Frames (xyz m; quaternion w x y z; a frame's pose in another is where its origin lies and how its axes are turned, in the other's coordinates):
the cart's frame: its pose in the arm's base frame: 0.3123 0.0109 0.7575 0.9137 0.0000 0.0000 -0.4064
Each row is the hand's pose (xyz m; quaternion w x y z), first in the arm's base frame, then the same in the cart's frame.
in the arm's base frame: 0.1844 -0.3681 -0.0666 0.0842 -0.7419 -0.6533 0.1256
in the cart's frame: 0.1958 -0.3488 -0.8241 0.0259 -0.4124 -0.8984 0.1490
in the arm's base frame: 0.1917 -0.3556 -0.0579 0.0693 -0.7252 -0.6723 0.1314
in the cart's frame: 0.1914 -0.3350 -0.8154 0.0099 -0.3894 -0.9090 0.1482
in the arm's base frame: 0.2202 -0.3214 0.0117 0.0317 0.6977 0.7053 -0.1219
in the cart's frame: 0.1851 -0.2909 -0.7458 0.0785 0.3508 0.9279 -0.0985
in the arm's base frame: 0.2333 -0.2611 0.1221 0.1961 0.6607 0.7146 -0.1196
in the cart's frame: 0.1491 -0.2408 -0.6354 0.2278 0.3133 0.9215 -0.0296
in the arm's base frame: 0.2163 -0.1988 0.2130 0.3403 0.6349 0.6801 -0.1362
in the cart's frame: 0.0914 -0.2117 -0.5445 0.3663 0.3037 0.8794 0.0139
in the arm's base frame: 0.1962 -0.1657 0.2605 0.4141 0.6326 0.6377 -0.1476
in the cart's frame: 0.0534 -0.2045 -0.4970 0.4383 0.3188 0.8397 0.0334
